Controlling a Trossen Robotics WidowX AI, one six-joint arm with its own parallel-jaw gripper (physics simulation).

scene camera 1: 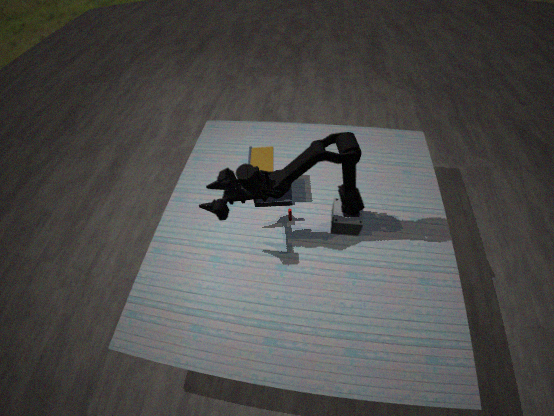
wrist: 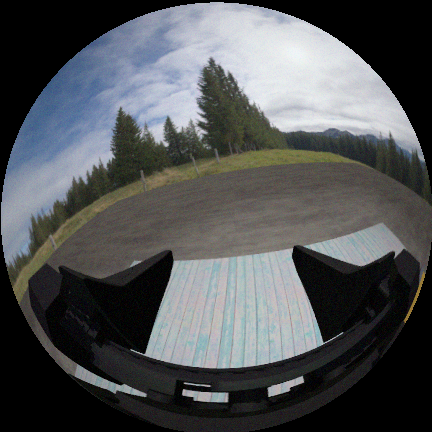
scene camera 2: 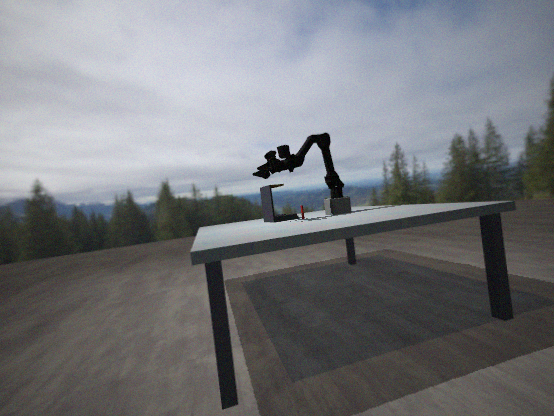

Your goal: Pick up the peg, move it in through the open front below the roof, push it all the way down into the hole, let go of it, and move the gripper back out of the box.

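Frame: origin at the arm's base, x ahead, y left, z up, level; metres.
Seen in the pictures: gripper, fingertip midpoint: [scene camera 1: 203, 196] [wrist: 234, 255] [scene camera 2: 254, 171]; arm's base, origin of the base link: [scene camera 1: 350, 209] [scene camera 2: 337, 197].
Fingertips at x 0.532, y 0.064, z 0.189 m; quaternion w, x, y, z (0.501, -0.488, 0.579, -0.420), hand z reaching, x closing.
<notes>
Offsets run from my fingertips to a thing's top centre. "spot": to the spot under its first point. Level surfaces: height alone.
The red peg {dx -0.288, dy -0.078, dz -0.208 m} [scene camera 1: 290, 215] [scene camera 2: 302, 212] stands upright on the table, apart from the box and on its robot-base side. The box has a yellow roof {spot: dx -0.180, dy -0.238, dz -0.064 m} [scene camera 1: 262, 157], a tall dark wall [scene camera 2: 267, 204] and a low dark base {spot: dx -0.212, dy -0.151, dz -0.266 m} [scene camera 1: 273, 203] [scene camera 2: 287, 217]. The arm covers much of the base in scene camera 1, and the hole does not show. My gripper [scene camera 1: 204, 196] [scene camera 2: 256, 173] [wrist: 234, 255] is open and empty, high above the table and above roof height, with its fingers pointing away from the robot base. The peg does not show in the wrist view.
The robot base [scene camera 1: 346, 223] [scene camera 2: 337, 205] stands on the pale striped table {dz -0.288 m} [scene camera 1: 300, 310] [scene camera 2: 425, 211]. The arm's shadow falls across the table around the peg. A yellow edge of the roof [wrist: 415, 299] shows at the far right of the wrist view.
</notes>
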